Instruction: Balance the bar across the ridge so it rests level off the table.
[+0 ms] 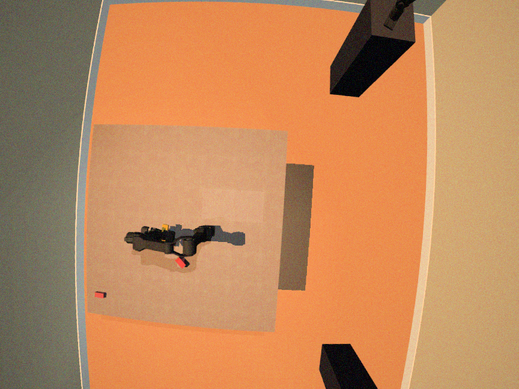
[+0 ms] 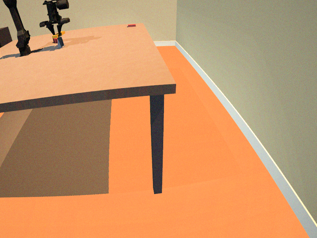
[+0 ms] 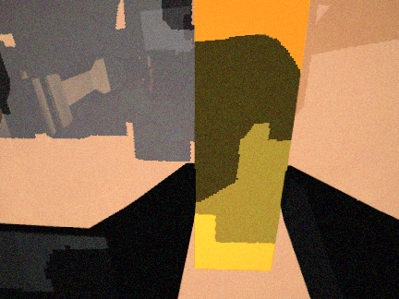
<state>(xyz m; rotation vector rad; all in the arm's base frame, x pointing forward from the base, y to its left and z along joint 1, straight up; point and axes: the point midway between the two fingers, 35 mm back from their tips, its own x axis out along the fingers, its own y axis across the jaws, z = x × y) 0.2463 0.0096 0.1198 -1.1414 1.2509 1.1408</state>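
The yellow-orange bar lies 30 mm to the left of my gripper tip.
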